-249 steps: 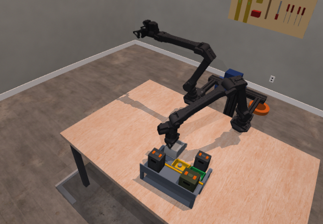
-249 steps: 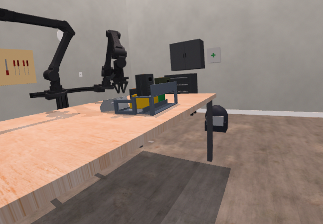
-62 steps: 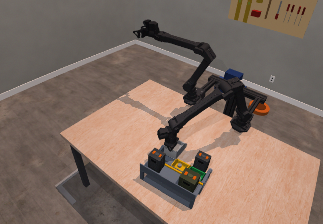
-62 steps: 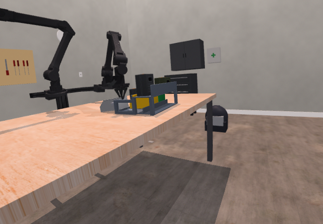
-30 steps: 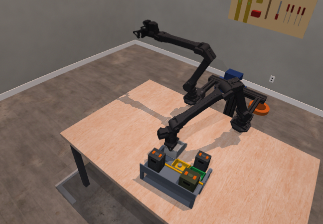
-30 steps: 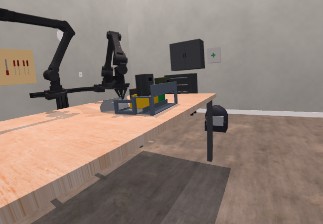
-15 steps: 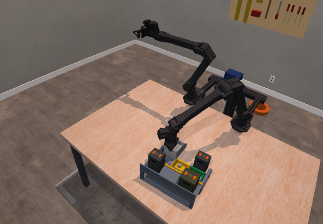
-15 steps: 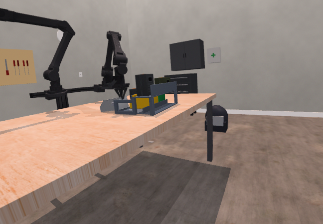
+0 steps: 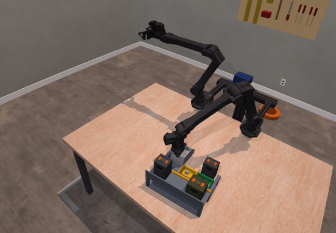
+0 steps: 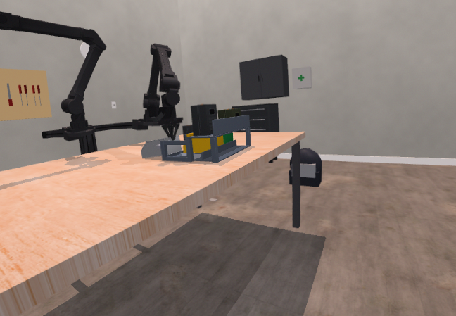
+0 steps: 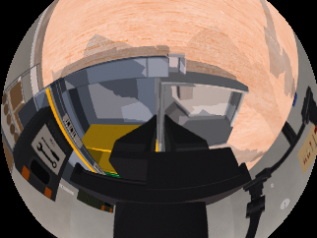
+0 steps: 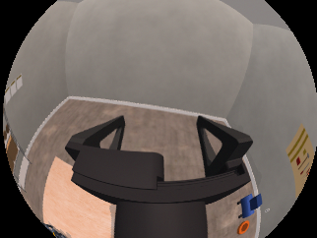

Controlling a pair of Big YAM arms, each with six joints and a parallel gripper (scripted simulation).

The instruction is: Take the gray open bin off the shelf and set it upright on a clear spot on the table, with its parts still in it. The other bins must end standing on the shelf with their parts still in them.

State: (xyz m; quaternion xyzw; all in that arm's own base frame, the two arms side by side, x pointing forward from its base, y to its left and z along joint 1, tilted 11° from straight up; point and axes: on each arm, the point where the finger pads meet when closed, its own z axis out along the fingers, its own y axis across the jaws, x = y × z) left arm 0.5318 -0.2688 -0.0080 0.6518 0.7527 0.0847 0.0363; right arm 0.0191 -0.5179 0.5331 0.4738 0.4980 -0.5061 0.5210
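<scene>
The gray open bin is 80 mm behind my left hand, 10 mm to the right of it and 40 mm below it. Round my left hand: yellow bin (70 mm ahead, 130 mm to the left, 40 mm below); then gray shelf (100 mm ahead, 140 mm to the left, 20 mm below); then green bin (50 mm ahead, 240 mm to the left, 40 mm below).
</scene>
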